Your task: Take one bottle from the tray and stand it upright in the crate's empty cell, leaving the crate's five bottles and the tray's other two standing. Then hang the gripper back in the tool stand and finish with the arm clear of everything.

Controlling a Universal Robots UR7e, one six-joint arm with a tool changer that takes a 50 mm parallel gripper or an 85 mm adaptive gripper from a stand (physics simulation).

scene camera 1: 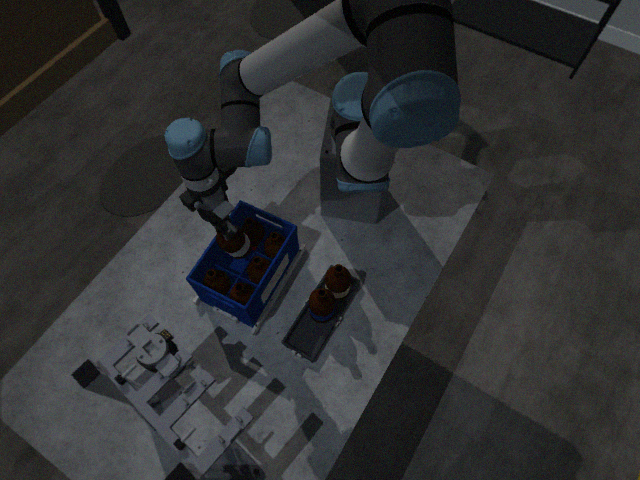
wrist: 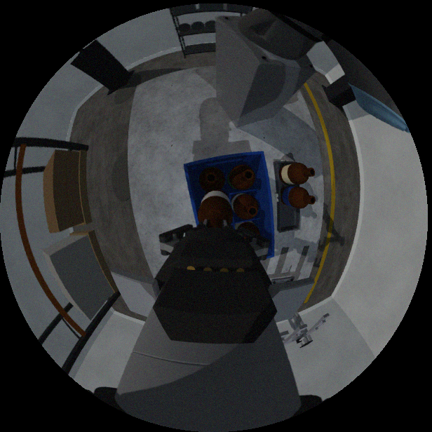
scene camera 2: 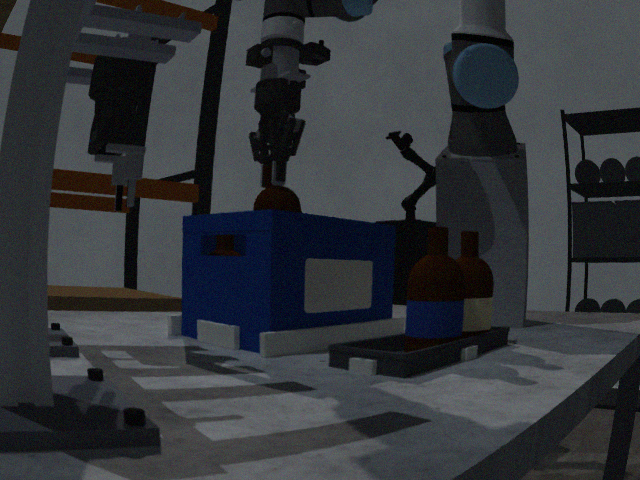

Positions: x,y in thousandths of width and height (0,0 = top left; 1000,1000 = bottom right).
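A tool stand (scene camera 2: 82,859) shares the scene with a white-labelled bottle (scene camera 2: 427,411), a blue-labelled bottle (scene camera 2: 682,595) and a cream-labelled bottle (scene camera 2: 748,624). The wrist view, too, shows the stand (wrist: 696,774).
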